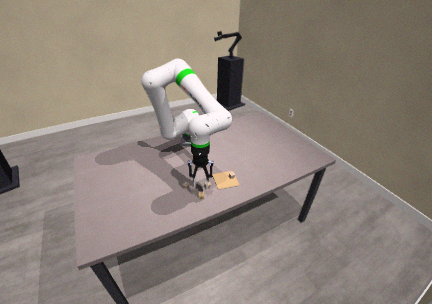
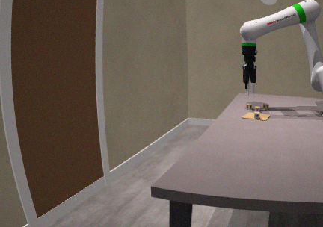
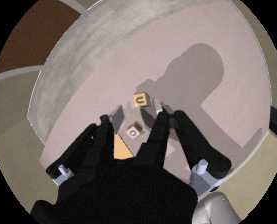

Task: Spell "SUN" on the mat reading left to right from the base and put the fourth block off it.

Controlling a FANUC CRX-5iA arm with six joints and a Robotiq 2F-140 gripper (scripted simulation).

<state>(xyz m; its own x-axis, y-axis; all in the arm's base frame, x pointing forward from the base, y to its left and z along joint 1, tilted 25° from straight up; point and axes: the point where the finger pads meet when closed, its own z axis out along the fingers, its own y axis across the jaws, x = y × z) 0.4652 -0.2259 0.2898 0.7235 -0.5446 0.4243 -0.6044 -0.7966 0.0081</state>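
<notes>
Right now the tan letter block is 110 mm below my hand. Also, from my hand: tan mat: 20 mm behind, 210 mm to the left, 120 mm below.
</notes>
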